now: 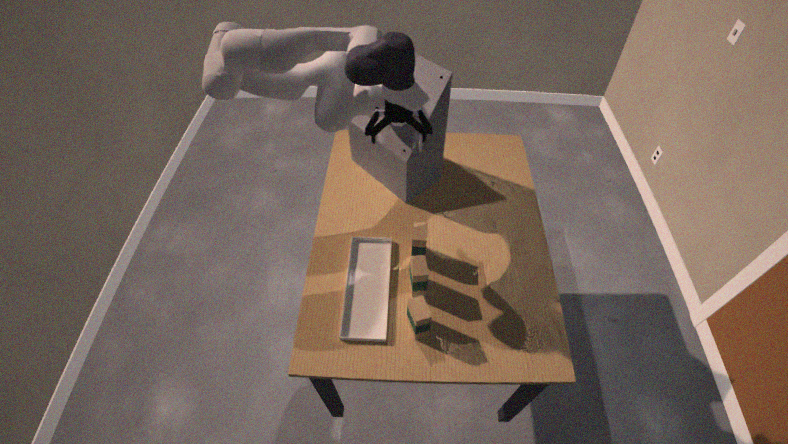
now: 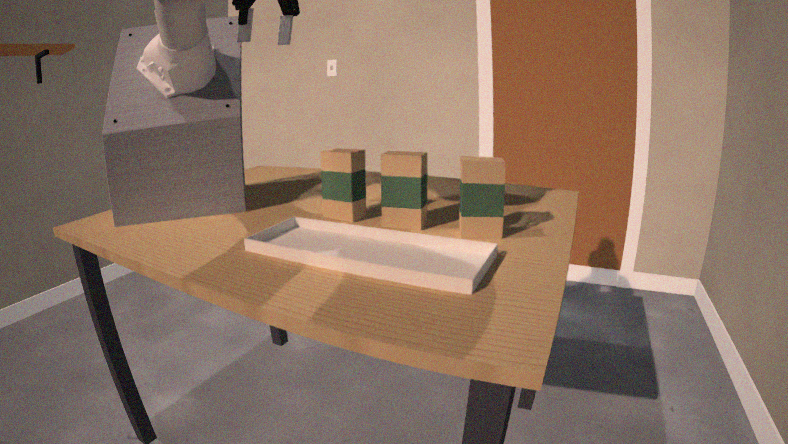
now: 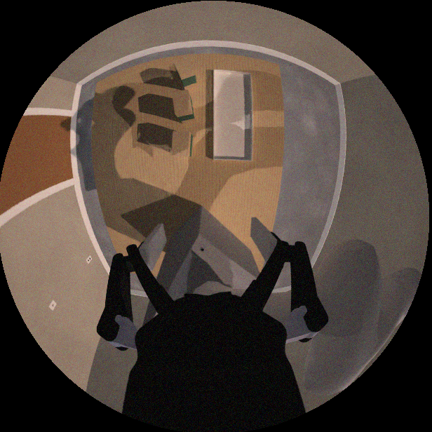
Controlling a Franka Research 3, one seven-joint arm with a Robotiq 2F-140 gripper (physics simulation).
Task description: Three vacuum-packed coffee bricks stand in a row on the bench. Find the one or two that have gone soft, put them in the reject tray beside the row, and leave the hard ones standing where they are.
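Three tan coffee bricks with green bands stand upright and apart in a row: one nearest the robot base (image 1: 419,247) (image 2: 343,185) (image 3: 181,142), a middle brick (image 1: 419,270) (image 2: 404,191) (image 3: 183,105) and a far brick (image 1: 419,315) (image 2: 481,198) (image 3: 189,80). Their looks do not tell which are soft. The white reject tray (image 1: 372,297) (image 2: 369,250) (image 3: 230,110) lies beside the row and holds no brick. My gripper (image 1: 397,142) (image 2: 264,41) (image 3: 207,229) is open and empty, high above the base end of the bench, well away from the bricks.
The grey robot pedestal (image 1: 374,165) (image 2: 176,176) stands at one end of the wooden bench (image 1: 325,361) (image 2: 386,319) (image 3: 250,190). The folded white arm (image 1: 264,49) is above and beside the pedestal. Long shadows fall from the bricks on the side away from the tray.
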